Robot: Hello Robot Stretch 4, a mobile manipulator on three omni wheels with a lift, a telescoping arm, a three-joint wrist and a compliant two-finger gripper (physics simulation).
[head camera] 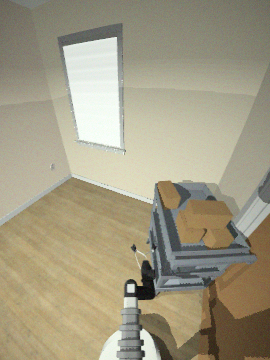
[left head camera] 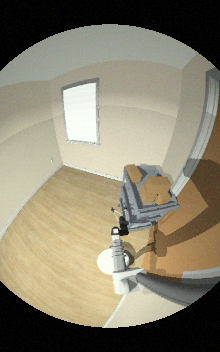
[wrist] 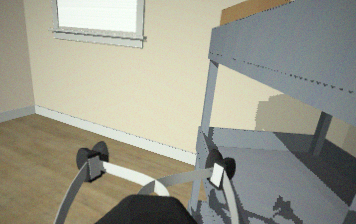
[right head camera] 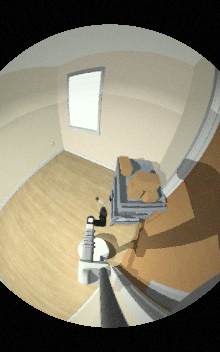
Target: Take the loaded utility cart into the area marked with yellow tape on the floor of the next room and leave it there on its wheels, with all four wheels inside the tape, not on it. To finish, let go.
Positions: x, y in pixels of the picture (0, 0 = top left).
Labels:
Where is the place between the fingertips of the gripper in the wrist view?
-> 158, 158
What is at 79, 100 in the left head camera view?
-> A window.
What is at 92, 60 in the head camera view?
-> A window.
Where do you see a window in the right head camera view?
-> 83, 87

